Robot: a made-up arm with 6 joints. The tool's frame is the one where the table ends.
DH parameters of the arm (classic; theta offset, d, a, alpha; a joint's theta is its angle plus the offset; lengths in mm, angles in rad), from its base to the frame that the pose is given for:
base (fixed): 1.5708 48 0 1.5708
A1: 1.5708 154 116 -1.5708
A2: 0 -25 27 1.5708
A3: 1.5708 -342 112 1.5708
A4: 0 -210 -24 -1.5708
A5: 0 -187 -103 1.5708
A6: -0.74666 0 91.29 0
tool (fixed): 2.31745 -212 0 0
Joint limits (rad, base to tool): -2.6..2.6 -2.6..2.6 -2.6..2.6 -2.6..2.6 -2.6..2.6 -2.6..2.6
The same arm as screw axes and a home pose.
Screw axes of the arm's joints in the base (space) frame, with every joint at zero. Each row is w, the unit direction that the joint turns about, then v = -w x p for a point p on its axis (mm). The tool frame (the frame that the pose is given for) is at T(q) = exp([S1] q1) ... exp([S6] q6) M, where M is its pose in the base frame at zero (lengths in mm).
S1 = (1, 0, 0, 0, 48, 0)
S2 = (0, -1, 0, 164, 0, -154)
S3 = (1, 0, 0, 0, 191, -25)
S4 = (0, 0, 1, -87, 188, 0)
S5 = (1, 0, 0, 0, -19, 63)
S6 = (0, 0, 1, 40, 375, 0)
M: xyz -437 -27 -231 (mm) quaternion w x y z 1 0.000004 0 -0.000001
Joint limits (deg, base to tool): -148.97..148.97 -148.97..148.97 -148.97..148.97 -148.97..148.97 -148.97..148.97 -148.97..148.97

